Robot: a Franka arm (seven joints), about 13 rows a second.
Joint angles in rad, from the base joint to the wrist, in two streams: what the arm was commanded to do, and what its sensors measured. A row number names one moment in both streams.
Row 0, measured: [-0.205, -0.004, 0.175, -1.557, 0.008, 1.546, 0.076]
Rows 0 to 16, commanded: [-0.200, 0.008, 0.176, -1.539, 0.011, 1.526, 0.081]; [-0.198, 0.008, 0.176, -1.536, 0.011, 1.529, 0.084]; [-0.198, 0.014, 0.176, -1.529, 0.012, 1.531, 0.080]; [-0.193, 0.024, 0.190, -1.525, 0.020, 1.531, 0.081]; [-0.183, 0.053, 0.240, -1.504, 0.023, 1.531, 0.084]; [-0.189, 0.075, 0.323, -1.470, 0.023, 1.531, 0.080]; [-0.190, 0.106, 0.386, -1.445, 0.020, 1.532, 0.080]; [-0.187, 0.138, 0.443, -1.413, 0.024, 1.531, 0.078]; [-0.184, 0.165, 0.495, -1.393, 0.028, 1.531, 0.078]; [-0.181, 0.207, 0.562, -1.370, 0.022, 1.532, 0.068]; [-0.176, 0.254, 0.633, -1.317, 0.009, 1.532, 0.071]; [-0.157, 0.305, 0.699, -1.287, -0.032, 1.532, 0.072]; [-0.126, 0.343, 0.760, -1.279, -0.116, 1.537, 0.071]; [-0.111, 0.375, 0.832, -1.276, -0.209, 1.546, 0.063]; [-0.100, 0.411, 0.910, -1.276, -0.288, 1.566, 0.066]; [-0.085, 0.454, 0.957, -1.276, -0.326, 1.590, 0.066]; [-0.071, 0.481, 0.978, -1.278, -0.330, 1.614, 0.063]
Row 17, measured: [-0.099, 0.381, 0.912, -1.335, -0.265, 1.595, 0.074]
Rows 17 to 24, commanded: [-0.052, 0.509, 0.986, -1.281, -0.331, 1.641, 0.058]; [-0.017, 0.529, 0.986, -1.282, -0.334, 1.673, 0.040]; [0.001, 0.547, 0.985, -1.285, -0.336, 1.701, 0.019]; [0.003, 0.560, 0.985, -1.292, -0.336, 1.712, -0.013]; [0.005, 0.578, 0.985, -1.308, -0.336, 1.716, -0.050]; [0.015, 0.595, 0.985, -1.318, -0.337, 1.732, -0.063]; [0.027, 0.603, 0.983, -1.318, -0.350, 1.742, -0.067]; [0.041, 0.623, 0.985, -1.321, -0.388, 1.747, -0.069]
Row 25, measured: [0.015, 0.581, 0.972, -1.336, -0.326, 1.733, -0.044]
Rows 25 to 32, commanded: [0.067, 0.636, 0.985, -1.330, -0.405, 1.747, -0.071]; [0.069, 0.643, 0.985, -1.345, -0.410, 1.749, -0.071]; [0.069, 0.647, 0.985, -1.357, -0.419, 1.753, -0.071]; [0.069, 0.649, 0.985, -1.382, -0.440, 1.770, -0.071]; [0.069, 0.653, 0.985, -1.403, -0.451, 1.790, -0.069]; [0.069, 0.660, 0.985, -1.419, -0.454, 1.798, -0.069]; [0.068, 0.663, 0.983, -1.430, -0.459, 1.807, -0.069]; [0.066, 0.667, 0.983, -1.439, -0.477, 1.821, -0.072]
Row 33, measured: [0.073, 0.654, 0.975, -1.417, -0.433, 1.793, -0.056]
